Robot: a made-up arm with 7 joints.
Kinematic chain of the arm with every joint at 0, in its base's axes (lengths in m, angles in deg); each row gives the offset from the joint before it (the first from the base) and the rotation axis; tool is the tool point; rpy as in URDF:
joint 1: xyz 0 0 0.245 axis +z
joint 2: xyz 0 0 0 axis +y
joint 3: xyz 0 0 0.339 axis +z
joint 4: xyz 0.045 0 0 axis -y
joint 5: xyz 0.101 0 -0.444 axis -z
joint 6: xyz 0 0 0 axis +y
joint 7: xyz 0.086 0 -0.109 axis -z
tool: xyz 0 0 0 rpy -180 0 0
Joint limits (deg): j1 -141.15..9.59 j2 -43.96..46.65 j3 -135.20..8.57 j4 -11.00..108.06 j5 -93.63..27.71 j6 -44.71..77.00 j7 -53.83..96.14
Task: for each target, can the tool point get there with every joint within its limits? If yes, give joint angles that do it. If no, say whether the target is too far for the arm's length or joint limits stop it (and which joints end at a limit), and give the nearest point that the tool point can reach.
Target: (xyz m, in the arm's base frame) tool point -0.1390 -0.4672 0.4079
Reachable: yes | joints -42.91 -21.34 -73.03 46.40 -82.55 -24.03 78.13
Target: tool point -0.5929 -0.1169 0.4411
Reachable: yes | joints -83.95 30.73 -96.21 70.17 14.00 58.14 38.30
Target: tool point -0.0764 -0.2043 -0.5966
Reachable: no: joint limits stop it (at a limit: joint 2) | nearest point -0.0853 -0.2282 -0.1482 | short by 0.449 m
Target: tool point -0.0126 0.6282 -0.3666
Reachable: no: joint limits stop it (at a limit: joint 2, joint 3, joint 5) | nearest point -0.0096 0.4800 -0.0199 | short by 0.377 m
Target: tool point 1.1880 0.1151 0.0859
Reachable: no: too far | nearest point 0.8267 0.0801 0.2282 | short by 0.390 m
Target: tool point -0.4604 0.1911 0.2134
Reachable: yes | joints -111.57 28.16 -87.03 32.92 13.28 3.11 28.74
